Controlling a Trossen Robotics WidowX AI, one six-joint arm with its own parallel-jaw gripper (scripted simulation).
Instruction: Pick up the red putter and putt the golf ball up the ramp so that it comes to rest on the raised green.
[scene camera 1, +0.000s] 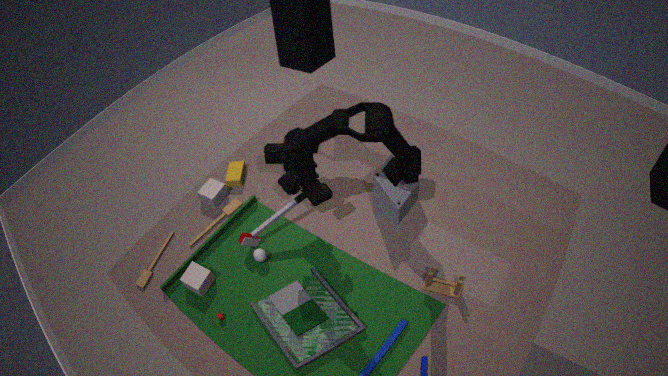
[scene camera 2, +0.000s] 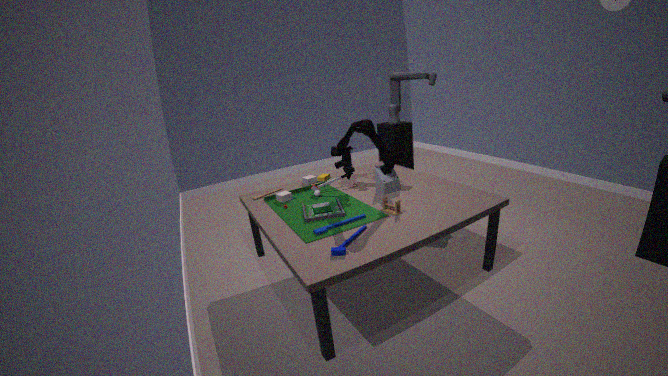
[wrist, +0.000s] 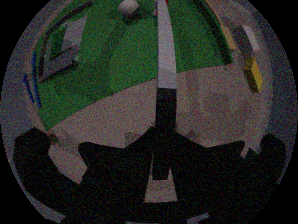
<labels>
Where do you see my gripper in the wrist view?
159, 130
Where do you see my gripper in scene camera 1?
310, 198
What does my gripper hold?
A red putter.
</labels>
